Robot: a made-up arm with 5 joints. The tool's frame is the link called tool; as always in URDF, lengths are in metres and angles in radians. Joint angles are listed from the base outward.
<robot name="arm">
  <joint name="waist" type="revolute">
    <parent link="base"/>
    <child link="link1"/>
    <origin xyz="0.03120 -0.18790 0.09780"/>
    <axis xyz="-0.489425 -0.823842 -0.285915"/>
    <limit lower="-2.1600" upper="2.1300"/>
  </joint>
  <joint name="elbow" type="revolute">
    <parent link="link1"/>
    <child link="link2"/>
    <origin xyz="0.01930 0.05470 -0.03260"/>
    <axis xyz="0 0 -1"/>
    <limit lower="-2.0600" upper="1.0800"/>
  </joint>
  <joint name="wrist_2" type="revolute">
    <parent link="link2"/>
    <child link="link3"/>
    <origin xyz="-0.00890 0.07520 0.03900"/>
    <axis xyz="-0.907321 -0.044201 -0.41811"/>
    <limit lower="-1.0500" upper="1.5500"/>
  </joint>
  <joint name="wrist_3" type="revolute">
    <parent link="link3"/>
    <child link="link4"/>
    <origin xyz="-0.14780 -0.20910 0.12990"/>
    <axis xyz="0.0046 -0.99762 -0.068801"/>
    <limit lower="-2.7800" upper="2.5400"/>
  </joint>
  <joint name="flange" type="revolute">
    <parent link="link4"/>
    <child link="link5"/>
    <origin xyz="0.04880 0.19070 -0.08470"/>
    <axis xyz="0 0 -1"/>
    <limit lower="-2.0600" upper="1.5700"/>
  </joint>
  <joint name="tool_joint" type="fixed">
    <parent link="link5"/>
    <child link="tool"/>
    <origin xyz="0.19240 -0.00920 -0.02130" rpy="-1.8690 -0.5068 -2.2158"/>
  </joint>
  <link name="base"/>
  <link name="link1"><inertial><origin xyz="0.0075 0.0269 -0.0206"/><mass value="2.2"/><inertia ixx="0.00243" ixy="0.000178" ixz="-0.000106" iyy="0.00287" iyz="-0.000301" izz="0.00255"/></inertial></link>
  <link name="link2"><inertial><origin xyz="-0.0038 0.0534 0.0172"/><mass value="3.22"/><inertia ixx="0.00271" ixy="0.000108" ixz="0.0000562" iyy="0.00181" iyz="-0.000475" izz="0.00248"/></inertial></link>
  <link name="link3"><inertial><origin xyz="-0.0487 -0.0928 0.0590"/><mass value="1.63"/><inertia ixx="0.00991" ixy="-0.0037" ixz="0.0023" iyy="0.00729" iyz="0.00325" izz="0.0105"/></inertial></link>
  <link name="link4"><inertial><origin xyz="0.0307 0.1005 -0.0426"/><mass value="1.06"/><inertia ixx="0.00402" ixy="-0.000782" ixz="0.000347" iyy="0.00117" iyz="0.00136" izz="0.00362"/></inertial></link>
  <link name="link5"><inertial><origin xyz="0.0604 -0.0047 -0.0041"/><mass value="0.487"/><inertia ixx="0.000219" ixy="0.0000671" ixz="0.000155" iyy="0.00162" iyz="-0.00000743" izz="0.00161"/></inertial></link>
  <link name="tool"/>
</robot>
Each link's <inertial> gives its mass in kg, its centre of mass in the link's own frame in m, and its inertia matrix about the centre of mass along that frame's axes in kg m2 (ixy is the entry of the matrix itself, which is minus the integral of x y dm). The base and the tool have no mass. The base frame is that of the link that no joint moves.
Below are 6 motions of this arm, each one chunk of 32 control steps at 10 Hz.
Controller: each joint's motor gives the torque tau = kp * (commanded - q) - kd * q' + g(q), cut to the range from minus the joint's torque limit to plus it. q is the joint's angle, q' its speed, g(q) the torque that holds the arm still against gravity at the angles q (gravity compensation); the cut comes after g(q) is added. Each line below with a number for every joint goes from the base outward.
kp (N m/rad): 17 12 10 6.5 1.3
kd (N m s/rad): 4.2 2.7 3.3 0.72 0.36
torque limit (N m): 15 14 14 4.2 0.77
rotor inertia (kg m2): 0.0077 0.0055 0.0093 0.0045 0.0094
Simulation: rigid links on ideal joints. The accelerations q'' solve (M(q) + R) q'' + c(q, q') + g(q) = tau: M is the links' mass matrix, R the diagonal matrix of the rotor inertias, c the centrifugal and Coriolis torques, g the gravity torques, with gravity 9.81 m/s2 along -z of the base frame. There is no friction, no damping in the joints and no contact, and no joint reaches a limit. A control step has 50 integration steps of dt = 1/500 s. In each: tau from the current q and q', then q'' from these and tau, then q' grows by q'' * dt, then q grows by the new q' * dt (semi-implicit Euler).
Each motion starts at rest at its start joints. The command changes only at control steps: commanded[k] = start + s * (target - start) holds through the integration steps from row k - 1 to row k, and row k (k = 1, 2, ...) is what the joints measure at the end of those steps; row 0 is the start. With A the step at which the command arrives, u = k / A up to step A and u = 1 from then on. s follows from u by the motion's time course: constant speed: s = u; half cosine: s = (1 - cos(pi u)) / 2; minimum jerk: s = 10 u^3 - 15 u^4 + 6 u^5; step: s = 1 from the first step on.
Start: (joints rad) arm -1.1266 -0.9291 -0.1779 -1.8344 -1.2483
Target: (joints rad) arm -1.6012 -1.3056 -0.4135 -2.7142 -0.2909
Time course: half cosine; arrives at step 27
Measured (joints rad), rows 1 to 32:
1: -1.1270 -0.9293 -0.1779 -1.8360 -1.2474
2: -1.1285 -0.9302 -0.1781 -1.8418 -1.2441
3: -1.1320 -0.9326 -0.1789 -1.8529 -1.2371
4: -1.1378 -0.9369 -0.1807 -1.8696 -1.2257
5: -1.1462 -0.9435 -0.1836 -1.8918 -1.2094
6: -1.1573 -0.9524 -0.1879 -1.9193 -1.1880
7: -1.1710 -0.9636 -0.1934 -1.9516 -1.1616
8: -1.1873 -0.9768 -0.2003 -1.9882 -1.1303
9: -1.2059 -0.9920 -0.2084 -2.0288 -1.0944
10: -1.2266 -1.0090 -0.2176 -2.0728 -1.0543
11: -1.2491 -1.0274 -0.2279 -2.1194 -1.0104
12: -1.2732 -1.0471 -0.2391 -2.1682 -0.9634
13: -1.2985 -1.0677 -0.2511 -2.2184 -0.9137
14: -1.3247 -1.0891 -0.2637 -2.2693 -0.8621
15: -1.3514 -1.1108 -0.2768 -2.3203 -0.8092
16: -1.3783 -1.1327 -0.2901 -2.3707 -0.7557
17: -1.4051 -1.1545 -0.3036 -2.4197 -0.7023
18: -1.4313 -1.1757 -0.3171 -2.4667 -0.6497
19: -1.4566 -1.1962 -0.3303 -2.5111 -0.5987
20: -1.4806 -1.2156 -0.3431 -2.5523 -0.5499
21: -1.5031 -1.2336 -0.3553 -2.5898 -0.5039
22: -1.5237 -1.2501 -0.3667 -2.6230 -0.4615
23: -1.5422 -1.2648 -0.3772 -2.6514 -0.4233
24: -1.5583 -1.2775 -0.3866 -2.6748 -0.3897
25: -1.5717 -1.2880 -0.3947 -2.6928 -0.3612
26: -1.5823 -1.2961 -0.4015 -2.7051 -0.3382
27: -1.5899 -1.3019 -0.4068 -2.7117 -0.3212
28: -1.5949 -1.3052 -0.4106 -2.7139 -0.3095
29: -1.5979 -1.3067 -0.4128 -2.7143 -0.3021
30: -1.5996 -1.3071 -0.4139 -2.7143 -0.2975
31: -1.6004 -1.3070 -0.4143 -2.7142 -0.2948
32: -1.6008 -1.3067 -0.4143 -2.7142 -0.2933

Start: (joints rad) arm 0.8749 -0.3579 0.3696 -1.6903 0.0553
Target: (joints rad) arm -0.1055 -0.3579 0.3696 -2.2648 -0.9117
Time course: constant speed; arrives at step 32
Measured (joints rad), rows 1 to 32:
1: 0.8673 -0.3567 0.3707 -1.6983 0.0476
2: 0.8515 -0.3555 0.3718 -1.7139 0.0321
3: 0.8300 -0.3550 0.3724 -1.7320 0.0116
4: 0.8048 -0.3551 0.3725 -1.7504 -0.0120
5: 0.7774 -0.3555 0.3723 -1.7688 -0.0376
6: 0.7487 -0.3561 0.3719 -1.7871 -0.0647
7: 0.7192 -0.3565 0.3716 -1.8053 -0.0928
8: 0.6893 -0.3569 0.3712 -1.8233 -0.1216
9: 0.6590 -0.3571 0.3710 -1.8414 -0.1509
10: 0.6286 -0.3573 0.3708 -1.8594 -0.1804
11: 0.5982 -0.3574 0.3707 -1.8774 -0.2102
12: 0.5676 -0.3575 0.3706 -1.8953 -0.2402
13: 0.5371 -0.3575 0.3705 -1.9133 -0.2702
14: 0.5065 -0.3575 0.3705 -1.9313 -0.3003
15: 0.4759 -0.3575 0.3704 -1.9492 -0.3305
16: 0.4453 -0.3575 0.3704 -1.9672 -0.3606
17: 0.4146 -0.3575 0.3704 -1.9852 -0.3908
18: 0.3840 -0.3575 0.3704 -2.0031 -0.4210
19: 0.3534 -0.3575 0.3704 -2.0211 -0.4512
20: 0.3227 -0.3575 0.3704 -2.0390 -0.4814
21: 0.2921 -0.3575 0.3704 -2.0570 -0.5116
22: 0.2614 -0.3575 0.3704 -2.0749 -0.5418
23: 0.2308 -0.3575 0.3704 -2.0929 -0.5720
24: 0.2002 -0.3575 0.3704 -2.1109 -0.6022
25: 0.1695 -0.3575 0.3704 -2.1288 -0.6324
26: 0.1389 -0.3575 0.3704 -2.1468 -0.6626
27: 0.1082 -0.3575 0.3704 -2.1647 -0.6928
28: 0.0776 -0.3575 0.3704 -2.1827 -0.7230
29: 0.0469 -0.3575 0.3704 -2.2006 -0.7532
30: 0.0163 -0.3575 0.3704 -2.2186 -0.7834
31: -0.0143 -0.3575 0.3704 -2.2365 -0.8136
32: -0.0450 -0.3575 0.3704 -2.2545 -0.8438

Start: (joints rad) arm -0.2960 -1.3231 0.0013 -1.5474 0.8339
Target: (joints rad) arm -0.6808 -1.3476 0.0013 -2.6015 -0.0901
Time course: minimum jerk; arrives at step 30
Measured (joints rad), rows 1 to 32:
1: -0.2960 -1.3231 0.0013 -1.5476 0.8338
2: -0.2963 -1.3231 0.0013 -1.5491 0.8332
3: -0.2973 -1.3231 0.0014 -1.5534 0.8312
4: -0.2992 -1.3231 0.0015 -1.5619 0.8270
5: -0.3025 -1.3232 0.0016 -1.5756 0.8196
6: -0.3076 -1.3234 0.0017 -1.5954 0.8083
7: -0.3147 -1.3237 0.0019 -1.6217 0.7924
8: -0.3239 -1.3242 0.0021 -1.6547 0.7715
9: -0.3353 -1.3249 0.0022 -1.6941 0.7453
10: -0.3489 -1.3257 0.0023 -1.7397 0.7138
11: -0.3646 -1.3267 0.0024 -1.7908 0.6773
12: -0.3823 -1.3278 0.0025 -1.8467 0.6360
13: -0.4017 -1.3291 0.0025 -1.9066 0.5905
14: -0.4225 -1.3304 0.0026 -1.9694 0.5414
15: -0.4444 -1.3319 0.0026 -2.0341 0.4896
16: -0.4670 -1.3335 0.0025 -2.0995 0.4358
17: -0.4900 -1.3350 0.0024 -2.1645 0.3810
18: -0.5130 -1.3367 0.0023 -2.2279 0.3260
19: -0.5355 -1.3383 0.0022 -2.2886 0.2720
20: -0.5572 -1.3399 0.0019 -2.3456 0.2198
21: -0.5777 -1.3414 0.0017 -2.3979 0.1702
22: -0.5967 -1.3428 0.0014 -2.4449 0.1241
23: -0.6140 -1.3442 0.0010 -2.4858 0.0821
24: -0.6292 -1.3454 0.0007 -2.5202 0.0447
25: -0.6422 -1.3464 0.0004 -2.5480 0.0125
26: -0.6531 -1.3472 0.0001 -2.5692 -0.0145
27: -0.6616 -1.3478 -0.0002 -2.5842 -0.0362
28: -0.6681 -1.3482 -0.0003 -2.5937 -0.0528
29: -0.6726 -1.3485 -0.0004 -2.5987 -0.0649
30: -0.6757 -1.3485 -0.0003 -2.6007 -0.0732
31: -0.6776 -1.3484 -0.0002 -2.6012 -0.0788
32: -0.6788 -1.3483 0.0000 -2.6014 -0.0825

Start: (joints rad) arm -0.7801 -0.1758 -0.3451 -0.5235 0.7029
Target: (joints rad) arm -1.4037 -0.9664 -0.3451 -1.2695 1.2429
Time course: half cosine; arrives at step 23
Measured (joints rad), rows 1 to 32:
1: -0.7809 -0.1768 -0.3450 -0.5254 0.7033
2: -0.7842 -0.1810 -0.3447 -0.5322 0.7053
3: -0.7910 -0.1899 -0.3443 -0.5453 0.7102
4: -0.8020 -0.2044 -0.3440 -0.5648 0.7185
5: -0.8175 -0.2248 -0.3436 -0.5905 0.7307
6: -0.8375 -0.2511 -0.3433 -0.6220 0.7468
7: -0.8619 -0.2831 -0.3431 -0.6586 0.7667
8: -0.8904 -0.3203 -0.3428 -0.6997 0.7902
9: -0.9225 -0.3620 -0.3425 -0.7445 0.8170
10: -0.9576 -0.4075 -0.3423 -0.7922 0.8466
11: -0.9952 -0.4560 -0.3421 -0.8418 0.8785
12: -1.0346 -0.5067 -0.3420 -0.8925 0.9122
13: -1.0750 -0.5586 -0.3420 -0.9433 0.9472
14: -1.1157 -0.6108 -0.3420 -0.9932 0.9827
15: -1.1559 -0.6623 -0.3422 -1.0412 1.0180
16: -1.1950 -0.7122 -0.3425 -1.0865 1.0526
17: -1.2321 -0.7595 -0.3429 -1.1282 1.0857
18: -1.2667 -0.8034 -0.3436 -1.1656 1.1166
19: -1.2980 -0.8430 -0.3443 -1.1979 1.1449
20: -1.3255 -0.8776 -0.3451 -1.2246 1.1699
21: -1.3487 -0.9065 -0.3460 -1.2452 1.1911
22: -1.3670 -0.9292 -0.3469 -1.2593 1.2082
23: -1.3803 -0.9451 -0.3478 -1.2667 1.2208
24: -1.3890 -0.9549 -0.3483 -1.2691 1.2292
25: -1.3945 -0.9604 -0.3483 -1.2697 1.2343
26: -1.3979 -0.9634 -0.3480 -1.2697 1.2375
27: -1.4000 -0.9649 -0.3475 -1.2696 1.2394
28: -1.4014 -0.9657 -0.3470 -1.2696 1.2407
29: -1.4022 -0.9660 -0.3466 -1.2696 1.2415
30: -1.4027 -0.9662 -0.3462 -1.2695 1.2420
31: -1.4031 -0.9663 -0.3459 -1.2695 1.2423
32: -1.4033 -0.9664 -0.3457 -1.2695 1.2425

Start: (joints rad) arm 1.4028 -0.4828 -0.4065 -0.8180 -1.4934
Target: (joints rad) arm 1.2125 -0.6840 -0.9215 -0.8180 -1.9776
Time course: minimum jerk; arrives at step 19
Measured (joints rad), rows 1 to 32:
1: 1.4027 -0.4828 -0.4066 -0.8180 -1.4935
2: 1.4023 -0.4832 -0.4076 -0.8179 -1.4945
3: 1.4008 -0.4846 -0.4108 -0.8178 -1.4976
4: 1.3978 -0.4876 -0.4175 -0.8176 -1.5045
5: 1.3926 -0.4930 -0.4292 -0.8175 -1.5164
6: 1.3849 -0.5012 -0.4466 -0.8174 -1.5344
7: 1.3747 -0.5123 -0.4702 -0.8175 -1.5586
8: 1.3621 -0.5261 -0.4998 -0.8177 -1.5890
9: 1.3475 -0.5423 -0.5349 -0.8180 -1.6249
10: 1.3312 -0.5603 -0.5745 -0.8183 -1.6649
11: 1.3141 -0.5792 -0.6170 -0.8186 -1.7077
12: 1.2968 -0.5984 -0.6610 -0.8189 -1.7515
13: 1.2800 -0.6168 -0.7048 -0.8192 -1.7945
14: 1.2645 -0.6338 -0.7465 -0.8193 -1.8348
15: 1.2507 -0.6486 -0.7847 -0.8194 -1.8711
16: 1.2392 -0.6608 -0.8180 -0.8193 -1.9019
17: 1.2302 -0.6701 -0.8455 -0.8192 -1.9265
18: 1.2236 -0.6765 -0.8670 -0.8190 -1.9448
19: 1.2193 -0.6805 -0.8828 -0.8188 -1.9573
20: 1.2166 -0.6826 -0.8940 -0.8186 -1.9652
21: 1.2149 -0.6836 -0.9020 -0.8184 -1.9701
22: 1.2139 -0.6841 -0.9076 -0.8182 -1.9731
23: 1.2133 -0.6842 -0.9116 -0.8181 -1.9749
24: 1.2130 -0.6843 -0.9144 -0.8181 -1.9760
25: 1.2128 -0.6843 -0.9165 -0.8180 -1.9767
26: 1.2126 -0.6842 -0.9179 -0.8180 -1.9771
27: 1.2126 -0.6842 -0.9189 -0.8180 -1.9773
28: 1.2125 -0.6841 -0.9197 -0.8180 -1.9774
29: 1.2125 -0.6841 -0.9202 -0.8180 -1.9775
30: 1.2125 -0.6841 -0.9206 -0.8180 -1.9776
31: 1.2125 -0.6841 -0.9208 -0.8180 -1.9776
32: 1.2125 -0.6840 -0.9210 -0.8180 -1.9776

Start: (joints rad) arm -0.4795 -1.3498 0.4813 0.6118 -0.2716
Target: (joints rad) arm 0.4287 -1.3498 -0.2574 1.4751 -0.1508
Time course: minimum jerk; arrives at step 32
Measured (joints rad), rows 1 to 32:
1: -0.4794 -1.3498 0.4812 0.6119 -0.2716
2: -0.4788 -1.3498 0.4808 0.6129 -0.2715
3: -0.4770 -1.3499 0.4795 0.6158 -0.2713
4: -0.4731 -1.3500 0.4768 0.6216 -0.2708
5: -0.4664 -1.3501 0.4721 0.6311 -0.2699
6: -0.4562 -1.3502 0.4650 0.6448 -0.2686
7: -0.4420 -1.3502 0.4550 0.6632 -0.2668
8: -0.4233 -1.3502 0.4417 0.6863 -0.2645
9: -0.4001 -1.3502 0.4251 0.7142 -0.2615
10: -0.3722 -1.3502 0.4049 0.7466 -0.2579
11: -0.3397 -1.3501 0.3813 0.7834 -0.2537
12: -0.3030 -1.3500 0.3542 0.8240 -0.2490
13: -0.2624 -1.3499 0.3241 0.8678 -0.2438
14: -0.2184 -1.3498 0.2910 0.9144 -0.2381
15: -0.1715 -1.3497 0.2556 0.9629 -0.2321
16: -0.1225 -1.3496 0.2181 1.0126 -0.2257
17: -0.0721 -1.3495 0.1792 1.0628 -0.2192
18: -0.0211 -1.3495 0.1394 1.1127 -0.2126
19: 0.0299 -1.3494 0.0992 1.1615 -0.2059
20: 0.0800 -1.3494 0.0593 1.2085 -0.1994
21: 0.1284 -1.3494 0.0202 1.2529 -0.1930
22: 0.1745 -1.3495 -0.0175 1.2942 -0.1869
23: 0.2176 -1.3495 -0.0532 1.3317 -0.1811
24: 0.2571 -1.3496 -0.0865 1.3651 -0.1757
25: 0.2925 -1.3496 -0.1170 1.3939 -0.1709
26: 0.3235 -1.3497 -0.1443 1.4181 -0.1666
27: 0.3499 -1.3497 -0.1682 1.4374 -0.1628
28: 0.3716 -1.3498 -0.1885 1.4521 -0.1597
29: 0.3888 -1.3499 -0.2053 1.4625 -0.1572
30: 0.4016 -1.3499 -0.2186 1.4691 -0.1552
31: 0.4107 -1.3499 -0.2289 1.4726 -0.1538
32: 0.4168 -1.3500 -0.2365 1.4740 -0.1527

